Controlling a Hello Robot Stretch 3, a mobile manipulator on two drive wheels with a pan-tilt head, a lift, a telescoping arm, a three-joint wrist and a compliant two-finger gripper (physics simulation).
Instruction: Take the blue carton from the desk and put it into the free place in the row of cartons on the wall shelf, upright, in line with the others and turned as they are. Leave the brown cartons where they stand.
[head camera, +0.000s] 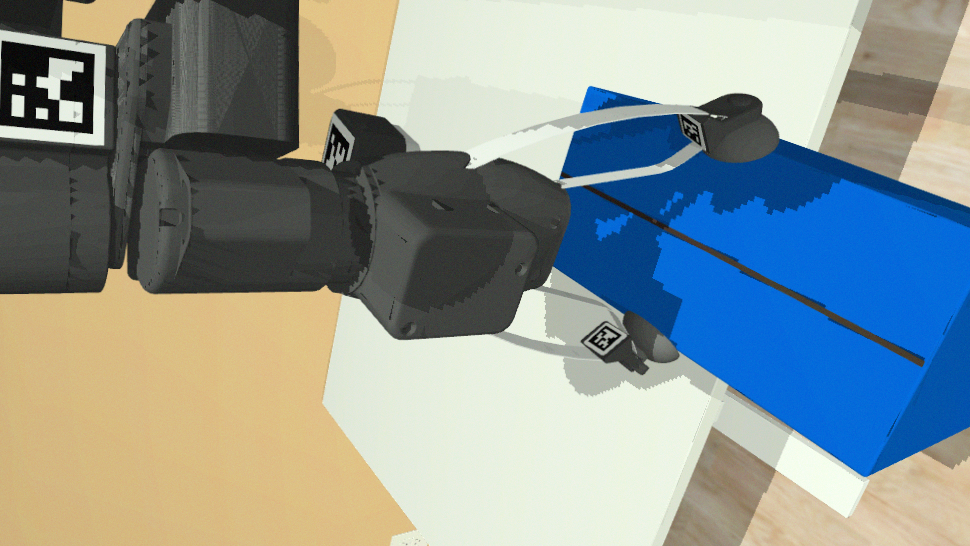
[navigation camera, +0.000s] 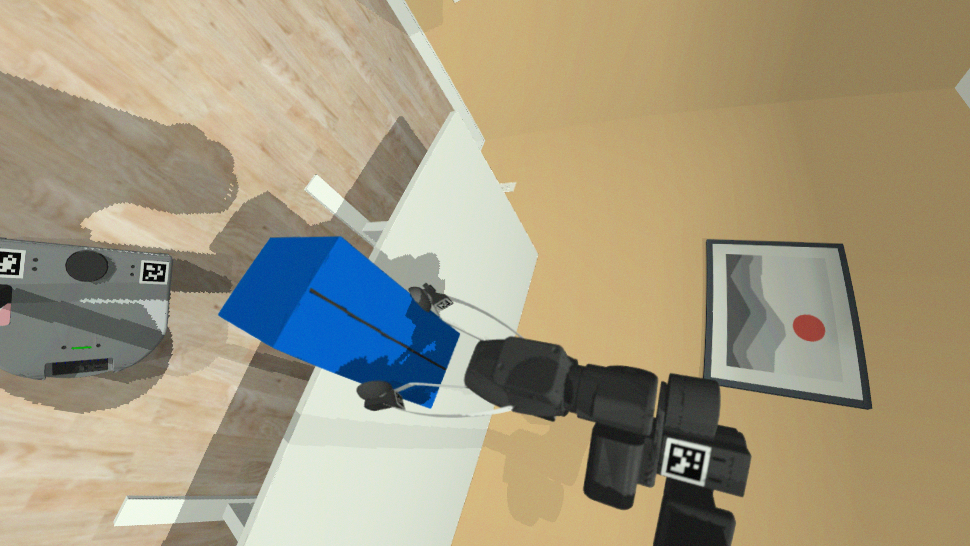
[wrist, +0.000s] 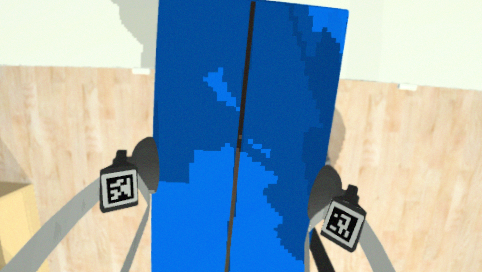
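Pixels of known places: gripper, fingertip midpoint: (head camera: 710, 243) (navigation camera: 388, 339) (wrist: 236, 171); robot's base, link origin: (navigation camera: 88, 264).
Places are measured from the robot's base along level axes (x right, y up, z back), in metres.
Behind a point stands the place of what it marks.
The blue carton (head camera: 814, 257) @[x 0.203, y 0.971, z 0.010 m] (navigation camera: 325, 298) @[x 0.172, y 0.971, z -0.030 m] (wrist: 200, 225) @[x 0.247, y 0.971, z -0.015 m] has a thin dark line along the face turned to the cameras. My gripper (head camera: 697, 232) @[x 0.272, y 0.955, z 0.023 m] (navigation camera: 397, 345) @[x 0.272, y 0.955, z 0.023 m] (wrist: 236, 171) @[x 0.272, y 0.955, z 0.023 m] is shut on it, one rubber fingertip pressed against each long side, near the carton's wall-side end in the head and navigation views. The carton is held above the white desk (head camera: 543, 440) @[x 0.676, y 0.720, z -0.184 m] (navigation camera: 380, 468) @[x 0.482, y 0.720, z 0.404 m] (wrist: 50, 30) @[x 0.563, y 0.720, z -0.236 m] and reaches out past its front edge. The carton's underside is hidden. The wall shelf, its free place and the brown cartons do not show in these views.
The yellow wall (head camera: 169, 406) @[x 1.344, y 1.005, z -0.188 m] (navigation camera: 610, 203) @[x 1.477, y 1.005, z -0.484 m] runs along the desk's back, behind my wrist. A framed picture (navigation camera: 767, 325) @[x 1.235, y 1.591, z -0.003 m] hangs on it. My base (navigation camera: 81, 318) @[x -0.003, y 0.160, z 0.120 m] stands on the wooden floor at the left of the navigation view. White desk legs (head camera: 800, 461) (navigation camera: 169, 510) stick out below the front edge.
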